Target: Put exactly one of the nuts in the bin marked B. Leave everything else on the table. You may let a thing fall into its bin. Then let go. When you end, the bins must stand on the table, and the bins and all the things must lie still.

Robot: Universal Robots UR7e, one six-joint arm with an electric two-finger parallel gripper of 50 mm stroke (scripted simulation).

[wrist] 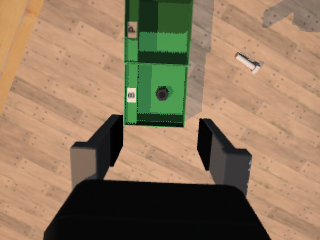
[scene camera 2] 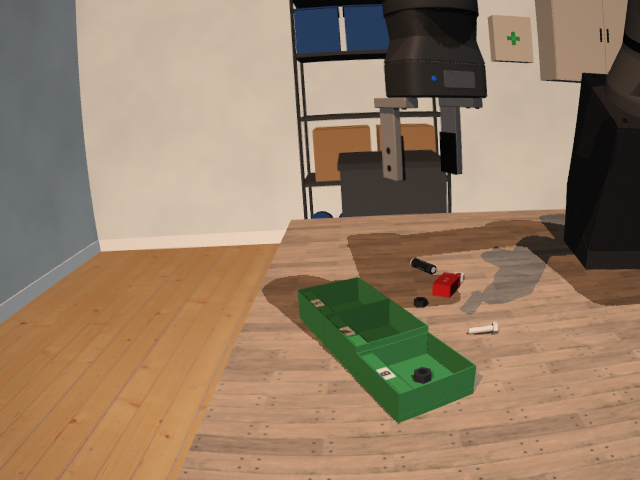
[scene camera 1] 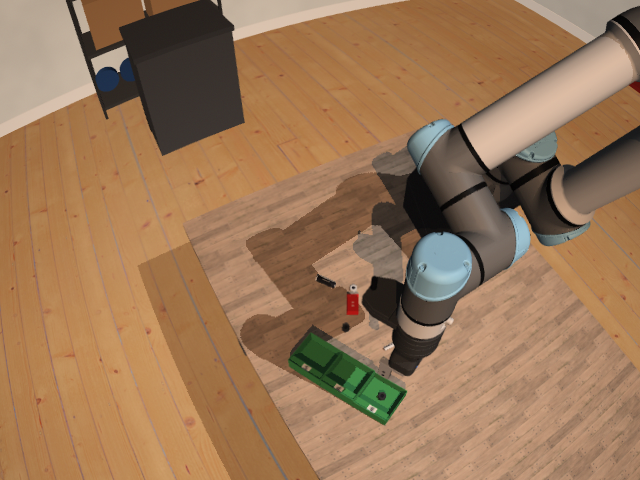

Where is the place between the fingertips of my gripper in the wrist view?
160, 132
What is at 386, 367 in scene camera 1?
My gripper.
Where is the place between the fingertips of my gripper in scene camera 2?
424, 175
